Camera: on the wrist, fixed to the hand. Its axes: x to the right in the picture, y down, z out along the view.
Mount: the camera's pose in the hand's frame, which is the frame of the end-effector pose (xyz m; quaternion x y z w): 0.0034 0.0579 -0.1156 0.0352 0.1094 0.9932 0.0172
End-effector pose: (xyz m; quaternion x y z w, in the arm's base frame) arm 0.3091 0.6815 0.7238 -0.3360 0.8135 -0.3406 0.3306
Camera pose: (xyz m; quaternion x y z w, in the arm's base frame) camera 0.2000 0.7486 0.7413 0.8511 0.3719 0.2571 0.2668
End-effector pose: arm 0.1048 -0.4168 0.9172 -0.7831 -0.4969 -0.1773 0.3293
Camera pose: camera 0.1639 -0.5113 0.9829 -0.4760 0.7990 0.2558 0.2637
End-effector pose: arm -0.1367 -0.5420 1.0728 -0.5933 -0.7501 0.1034 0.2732
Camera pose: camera -0.0274 -0.5424 1.1419 -0.7569 0.6099 0.2346 0.0049
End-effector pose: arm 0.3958 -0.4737 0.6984 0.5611 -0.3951 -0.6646 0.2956
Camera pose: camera 0.5054 -0.5286 0.7396 -0.2997 -0.5551 0.3575 0.6887
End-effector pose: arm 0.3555 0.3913 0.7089 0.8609 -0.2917 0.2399 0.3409
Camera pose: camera 0.2946 0.4396 0.8123 0.2892 0.8143 -0.4472 0.2308
